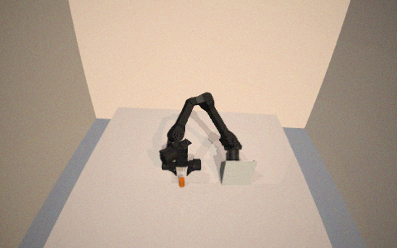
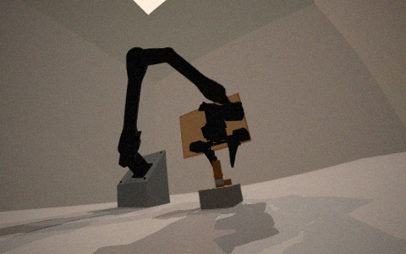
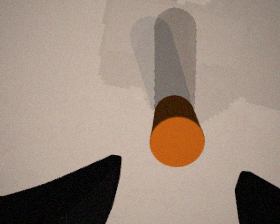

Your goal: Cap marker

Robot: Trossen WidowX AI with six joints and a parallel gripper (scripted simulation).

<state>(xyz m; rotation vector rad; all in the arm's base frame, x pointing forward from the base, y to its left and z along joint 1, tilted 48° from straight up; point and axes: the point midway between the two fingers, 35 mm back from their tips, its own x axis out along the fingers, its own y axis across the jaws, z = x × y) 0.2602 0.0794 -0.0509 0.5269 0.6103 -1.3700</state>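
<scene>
Now: the orange cap 6 cm below my gripper tip. Round my gripper tip: brown-orange marker (13 cm to the right, 4 cm ahead, 1 cm below); grey holder block (13 cm to the right, 6 cm below, 4 cm ahead).
</scene>
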